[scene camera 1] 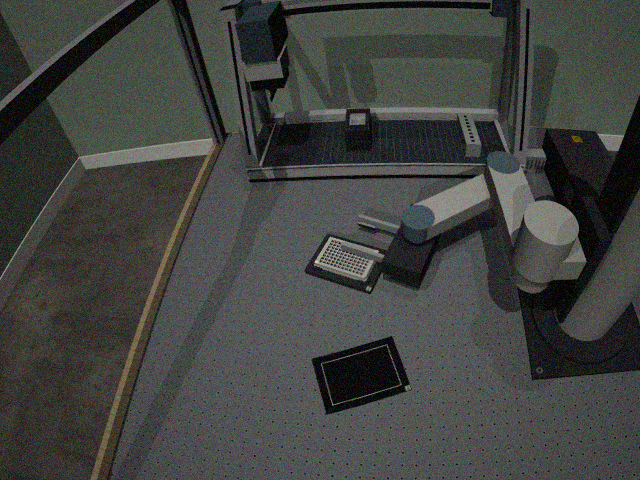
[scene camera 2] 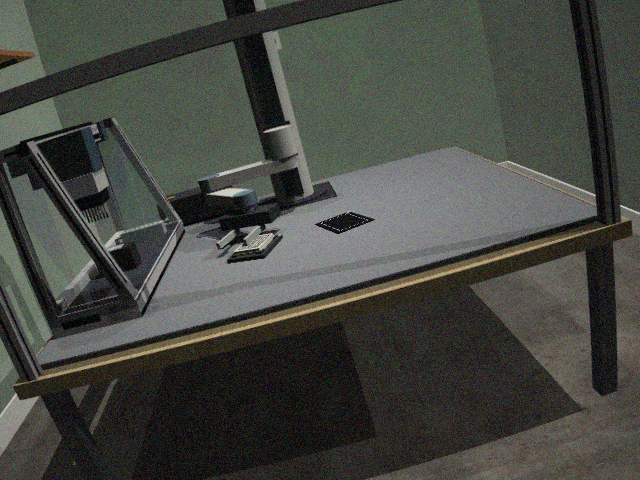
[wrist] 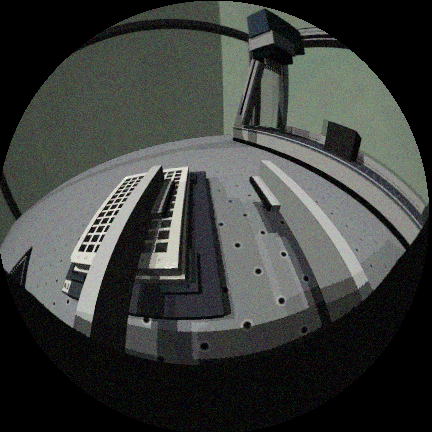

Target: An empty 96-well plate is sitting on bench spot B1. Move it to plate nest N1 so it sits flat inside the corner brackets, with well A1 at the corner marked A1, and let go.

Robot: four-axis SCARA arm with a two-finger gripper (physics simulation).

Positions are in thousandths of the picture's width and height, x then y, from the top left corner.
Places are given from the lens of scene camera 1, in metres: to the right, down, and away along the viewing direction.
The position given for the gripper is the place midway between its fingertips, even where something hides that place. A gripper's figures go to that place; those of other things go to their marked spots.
gripper (scene camera 1: 548,482): 0.07, -0.02, 1.00
white 96-well plate (scene camera 1: 518,539): 0.03, 0.04, 0.98
